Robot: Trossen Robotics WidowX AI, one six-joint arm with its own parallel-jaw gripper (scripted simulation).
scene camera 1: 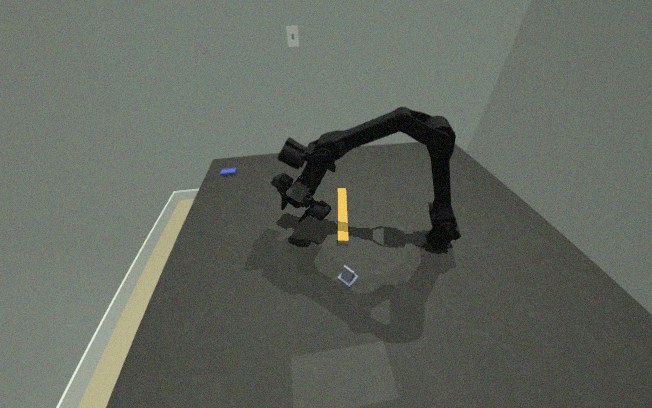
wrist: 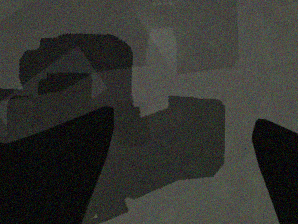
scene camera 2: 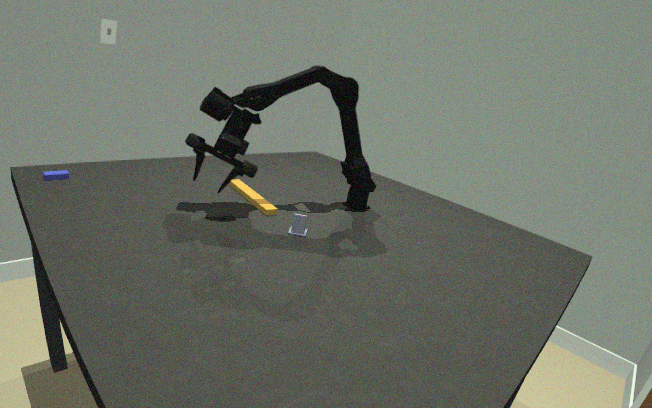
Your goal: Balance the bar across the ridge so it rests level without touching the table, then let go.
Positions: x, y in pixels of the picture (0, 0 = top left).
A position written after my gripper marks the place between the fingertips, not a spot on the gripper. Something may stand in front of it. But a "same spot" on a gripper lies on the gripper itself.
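Labels:
I can see my gripper in the wrist view point(185, 123), and scene camera 1 and scene camera 2 show it too. On my gripper, point(scene camera 1: 280, 192) and point(scene camera 2: 199, 151) are the same spot.

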